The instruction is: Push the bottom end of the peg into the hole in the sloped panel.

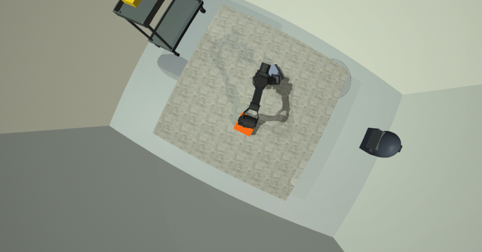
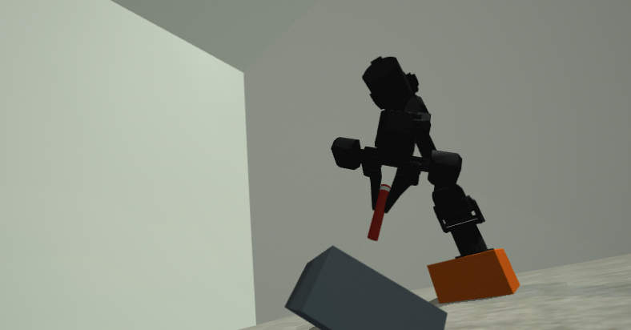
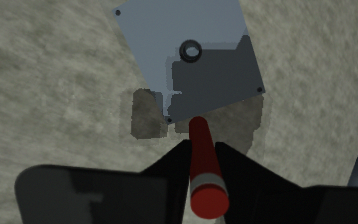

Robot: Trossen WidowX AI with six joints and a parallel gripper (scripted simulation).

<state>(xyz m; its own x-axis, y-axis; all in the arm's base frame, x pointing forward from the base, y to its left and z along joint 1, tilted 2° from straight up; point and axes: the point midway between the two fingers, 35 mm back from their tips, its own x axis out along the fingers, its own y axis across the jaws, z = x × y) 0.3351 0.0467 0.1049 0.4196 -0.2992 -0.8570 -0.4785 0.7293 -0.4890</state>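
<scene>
Now: the sloped blue-grey panel 9 cm ahead of my gripper tip and 11 cm below it. Round my gripper tip: red round peg (1 cm behind, 1 cm above).
</scene>
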